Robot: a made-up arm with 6 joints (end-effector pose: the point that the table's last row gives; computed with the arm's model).
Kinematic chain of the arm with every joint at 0, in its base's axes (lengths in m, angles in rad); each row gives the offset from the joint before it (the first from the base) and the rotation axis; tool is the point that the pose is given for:
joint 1: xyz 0 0 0.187 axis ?
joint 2: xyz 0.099 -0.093 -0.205 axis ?
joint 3: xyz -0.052 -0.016 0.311 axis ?
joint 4: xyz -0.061 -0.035 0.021 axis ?
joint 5: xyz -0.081 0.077 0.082 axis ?
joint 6: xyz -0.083 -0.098 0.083 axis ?
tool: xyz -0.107 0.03 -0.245
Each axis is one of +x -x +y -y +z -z.
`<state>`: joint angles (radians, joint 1 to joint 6).
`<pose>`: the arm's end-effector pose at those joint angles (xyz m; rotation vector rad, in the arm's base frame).
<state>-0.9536 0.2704 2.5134 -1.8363 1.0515 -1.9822</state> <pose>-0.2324 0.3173 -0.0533 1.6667 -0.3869 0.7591</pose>
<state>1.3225 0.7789 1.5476 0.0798 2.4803 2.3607</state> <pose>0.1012 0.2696 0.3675 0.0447 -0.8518 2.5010</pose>
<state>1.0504 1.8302 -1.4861 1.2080 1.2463 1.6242</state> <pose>-0.0250 0.1069 0.4413 0.8767 1.7362 -1.5271</pose>
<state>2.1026 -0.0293 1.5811 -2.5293 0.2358 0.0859</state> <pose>0.2078 -0.0092 0.2666 -0.2243 0.3203 2.5439</pose>
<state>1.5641 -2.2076 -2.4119 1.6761 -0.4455 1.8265</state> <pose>0.3009 0.1121 0.2737 1.7832 -0.9141 -0.7690</pose>
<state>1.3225 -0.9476 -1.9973 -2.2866 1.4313 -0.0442</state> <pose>0.3403 0.1887 0.3275 -1.2326 2.4296 1.0986</pose>
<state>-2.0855 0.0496 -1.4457 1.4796 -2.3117 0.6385</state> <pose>0.2209 -0.0713 0.2386 -1.6592 1.4748 1.9013</pose>
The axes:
joint 1: -x
joint 2: +z
joint 3: +x
joint 4: -z
joint 5: -x
joint 6: -y

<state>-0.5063 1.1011 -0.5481 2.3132 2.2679 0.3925</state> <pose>-0.0989 -0.1455 0.4327 -1.4881 0.8678 -0.5579</pose>
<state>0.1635 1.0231 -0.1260 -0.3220 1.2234 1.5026</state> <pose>0.0682 -0.0875 0.4625 -0.1105 -1.7690 2.1310</pose>
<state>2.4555 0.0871 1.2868 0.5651 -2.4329 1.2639</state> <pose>0.1283 0.3099 0.1268 1.1360 -1.6637 -0.7657</pose>
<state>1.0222 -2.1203 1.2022 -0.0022 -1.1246 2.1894</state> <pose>-0.0215 0.0320 0.2082 -0.5033 1.7289 0.5153</pose>
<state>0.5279 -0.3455 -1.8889 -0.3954 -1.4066 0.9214</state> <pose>-0.1318 -0.0765 0.1855 -1.0406 -0.4620 -0.0334</pose>
